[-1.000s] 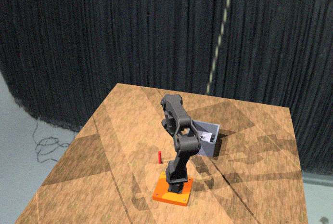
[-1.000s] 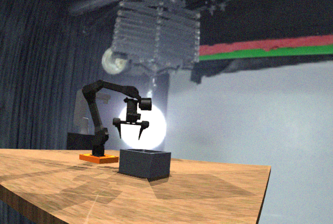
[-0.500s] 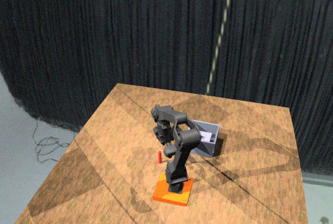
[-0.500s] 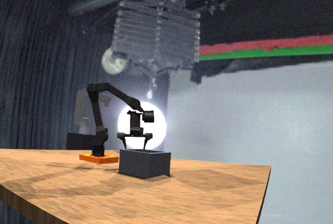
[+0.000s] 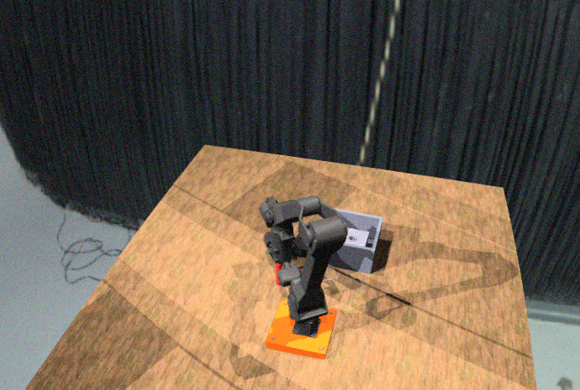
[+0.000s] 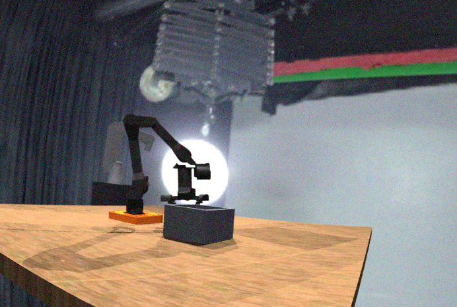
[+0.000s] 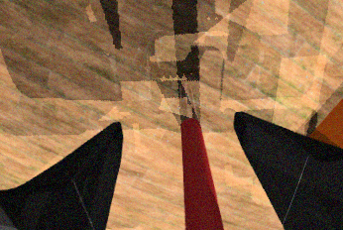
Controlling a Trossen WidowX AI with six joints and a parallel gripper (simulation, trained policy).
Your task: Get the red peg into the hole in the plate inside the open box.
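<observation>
Right now the plate is 170 mm ahead of my gripper tip, 170 mm to the right of it and 20 mm above it. The rest, counted from my gripper tip: grey box: 170 mm ahead, 170 mm to the right; then red peg: 20 mm behind, 10 mm to the left, 20 mm above.
</observation>
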